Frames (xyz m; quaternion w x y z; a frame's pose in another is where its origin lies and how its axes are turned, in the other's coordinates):
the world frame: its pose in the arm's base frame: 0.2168 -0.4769 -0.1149 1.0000 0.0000 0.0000 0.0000
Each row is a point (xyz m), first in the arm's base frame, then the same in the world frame.
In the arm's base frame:
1: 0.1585 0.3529 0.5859
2: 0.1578 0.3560 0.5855
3: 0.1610 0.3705 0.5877
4: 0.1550 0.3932 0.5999
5: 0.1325 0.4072 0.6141
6: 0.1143 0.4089 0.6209
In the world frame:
1: -0.0583 0.8298 0.7008
2: -0.0590 0.8329 0.7004
3: -0.0558 0.8474 0.7026
4: -0.0618 0.8701 0.7148
5: -0.0843 0.8841 0.7290
6: -0.1025 0.8858 0.7358

